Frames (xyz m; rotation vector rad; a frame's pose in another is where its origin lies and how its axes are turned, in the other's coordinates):
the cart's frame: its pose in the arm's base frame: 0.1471 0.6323 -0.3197 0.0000 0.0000 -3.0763
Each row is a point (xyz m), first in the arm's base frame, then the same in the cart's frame.
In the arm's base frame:
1: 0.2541 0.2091 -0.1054
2: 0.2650 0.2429 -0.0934
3: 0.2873 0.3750 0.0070
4: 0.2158 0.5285 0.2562
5: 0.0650 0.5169 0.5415
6: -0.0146 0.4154 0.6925
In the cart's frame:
1: -0.0792 0.4293 0.2143
2: -0.0922 0.3963 0.2263
3: -0.1231 0.2659 0.3267
4: -0.0618 0.1081 0.5759
5: 0.0895 0.1098 0.8612
6: 0.1755 0.2059 1.0122

